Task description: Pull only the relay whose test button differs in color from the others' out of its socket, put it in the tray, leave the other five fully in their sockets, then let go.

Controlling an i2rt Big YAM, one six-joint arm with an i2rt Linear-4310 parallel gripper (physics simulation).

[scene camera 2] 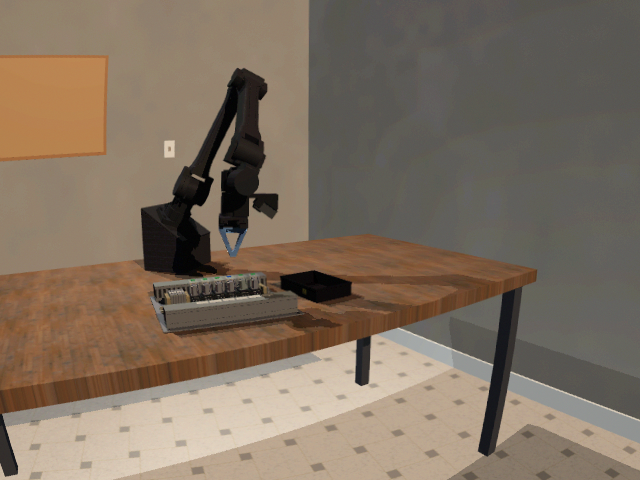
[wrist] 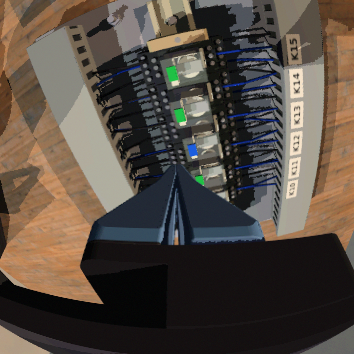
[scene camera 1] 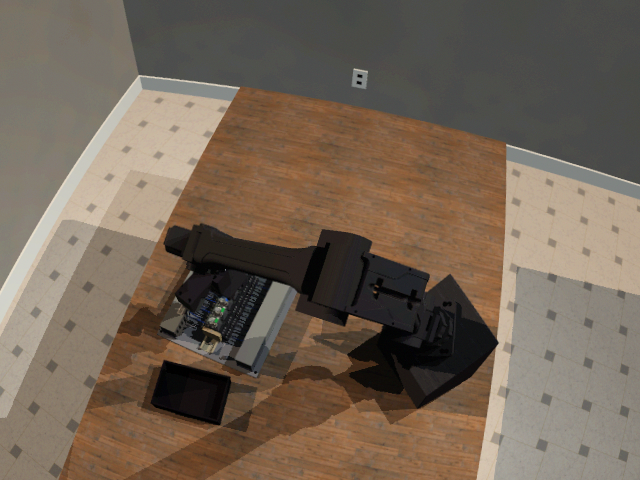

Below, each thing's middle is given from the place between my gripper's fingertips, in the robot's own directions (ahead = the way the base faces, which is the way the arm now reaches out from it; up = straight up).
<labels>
Right now the clear-cased relay (wrist: 200, 141) is 70 mm below my hand, 20 mm to the right of it and 20 mm ahead of it. Round my hand: tan end bracket (wrist: 192, 35) 90 mm below, 60 mm to the left, 30 mm ahead.
</labels>
